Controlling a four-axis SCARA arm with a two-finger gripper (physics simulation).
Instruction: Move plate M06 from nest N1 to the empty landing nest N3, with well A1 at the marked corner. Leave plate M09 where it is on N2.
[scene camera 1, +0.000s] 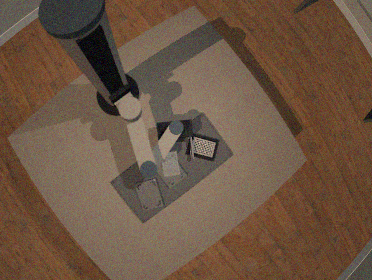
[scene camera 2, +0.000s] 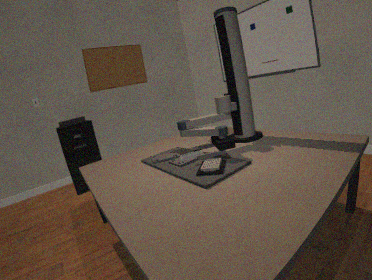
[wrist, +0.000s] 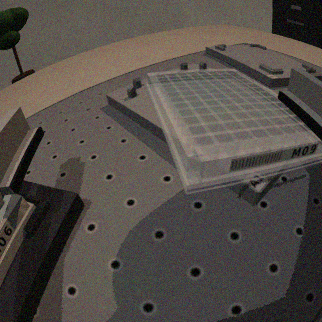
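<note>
Plate M06, pale with many wells, sits in the dark nest N1. Clear plate M09 is at the middle nest N2. It looks offset and askew there, its near edge overhanging the nest's near locator. Nest N3 is bare. My gripper is open, with one finger between M06 and M09 and the other toward M09's far side. M06's well A1 cannot be made out.
The grey perforated board carries the nests on the table. The arm's column stands behind the board. Its links hang over the board and partly cover it in scene camera 1.
</note>
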